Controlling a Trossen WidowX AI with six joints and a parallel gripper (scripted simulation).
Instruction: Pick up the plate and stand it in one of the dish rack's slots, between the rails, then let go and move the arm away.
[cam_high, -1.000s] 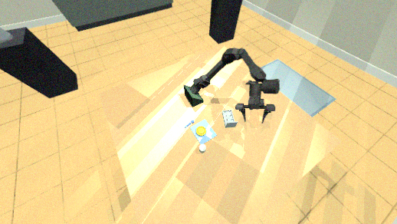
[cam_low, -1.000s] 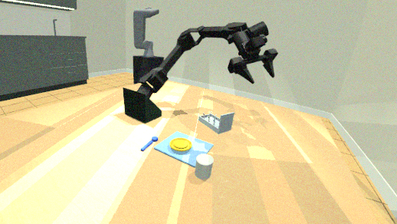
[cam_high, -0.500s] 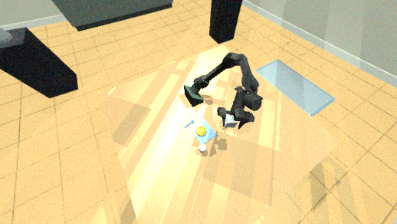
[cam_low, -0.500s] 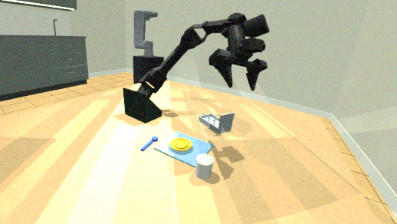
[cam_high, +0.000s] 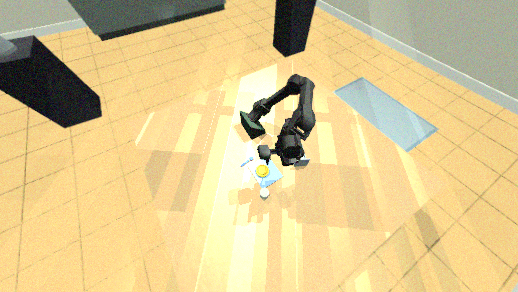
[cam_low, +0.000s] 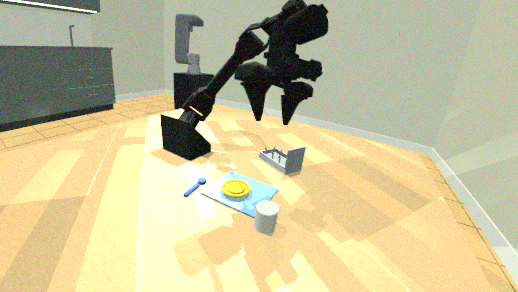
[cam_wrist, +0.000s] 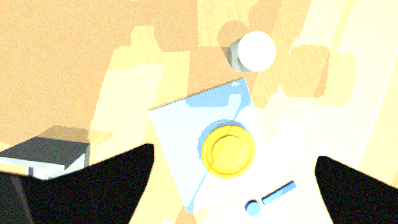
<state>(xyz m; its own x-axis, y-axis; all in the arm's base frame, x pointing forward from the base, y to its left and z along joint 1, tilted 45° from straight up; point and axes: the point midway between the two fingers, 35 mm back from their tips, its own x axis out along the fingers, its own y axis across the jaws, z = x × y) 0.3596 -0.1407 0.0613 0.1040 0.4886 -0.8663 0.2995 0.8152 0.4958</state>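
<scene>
The yellow plate lies 60 mm behind my gripper tip, 30 mm to the right of it and 170 mm below it. Also, from my gripper tip: blue spoon 160 mm behind, 70 mm to the right, 190 mm below; then white cup 50 mm ahead, 80 mm to the right, 160 mm below; then light blue mat 60 mm behind, 20 mm to the right, 190 mm below.
</scene>
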